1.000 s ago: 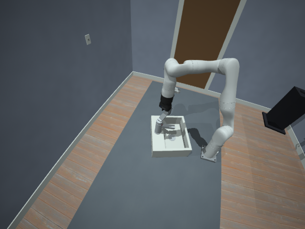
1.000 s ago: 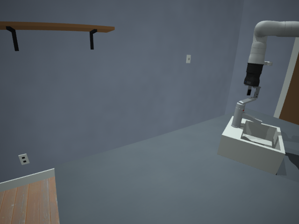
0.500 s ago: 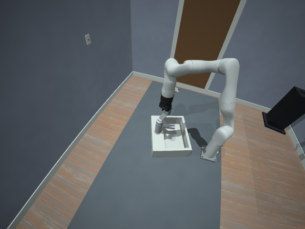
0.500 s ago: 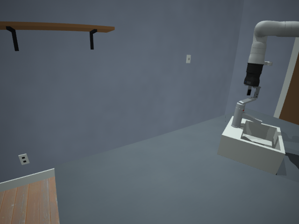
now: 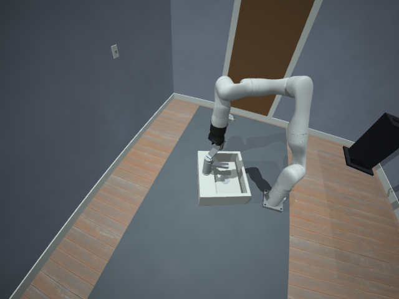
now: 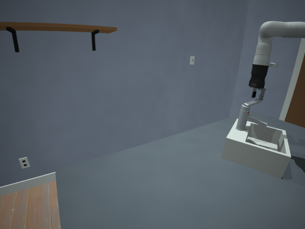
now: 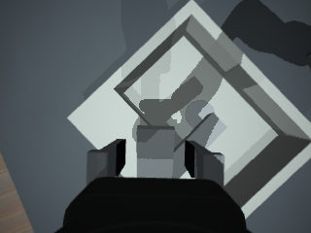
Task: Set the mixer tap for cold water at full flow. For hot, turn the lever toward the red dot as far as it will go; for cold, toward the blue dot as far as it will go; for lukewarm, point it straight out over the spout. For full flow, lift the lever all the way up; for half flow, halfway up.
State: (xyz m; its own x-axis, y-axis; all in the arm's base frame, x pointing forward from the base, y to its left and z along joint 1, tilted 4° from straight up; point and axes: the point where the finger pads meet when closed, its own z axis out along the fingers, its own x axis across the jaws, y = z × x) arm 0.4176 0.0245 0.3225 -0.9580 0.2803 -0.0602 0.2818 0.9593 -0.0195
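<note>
Right now my hand is 1 cm short of the flat lever, 2 cm to the right of it and 4 cm above it. Round my hand: white basin: 9 cm behind, 28 cm below; grey mixer tap: 4 cm to the left, 9 cm below.
</note>
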